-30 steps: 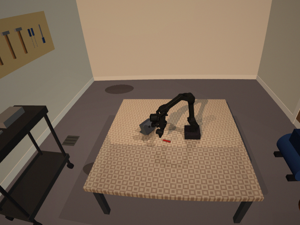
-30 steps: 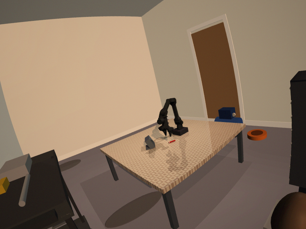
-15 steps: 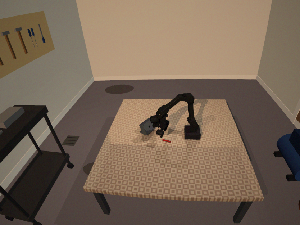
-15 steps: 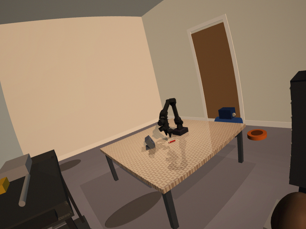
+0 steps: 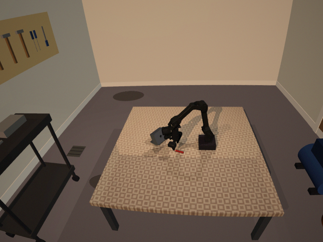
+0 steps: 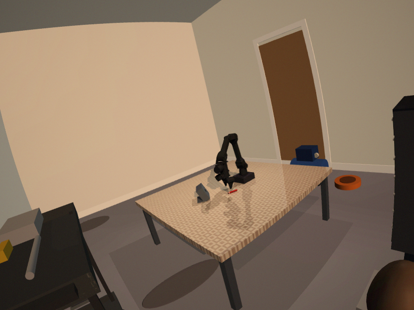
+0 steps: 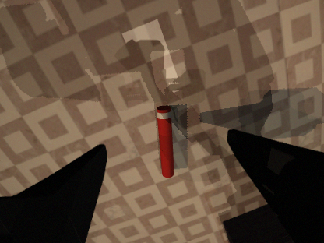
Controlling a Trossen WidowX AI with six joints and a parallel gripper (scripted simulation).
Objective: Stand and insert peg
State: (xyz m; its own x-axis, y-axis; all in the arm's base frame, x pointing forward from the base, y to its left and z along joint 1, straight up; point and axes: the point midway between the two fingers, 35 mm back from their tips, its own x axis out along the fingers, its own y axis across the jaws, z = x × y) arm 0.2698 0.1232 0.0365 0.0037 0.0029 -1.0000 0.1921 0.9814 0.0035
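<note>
Now: gripper tip 1 cm past the red peg and 5 cm above it. The rest, counted from my gripper tip: grey sloped panel 17 cm ahead, 12 cm to the right.
</note>
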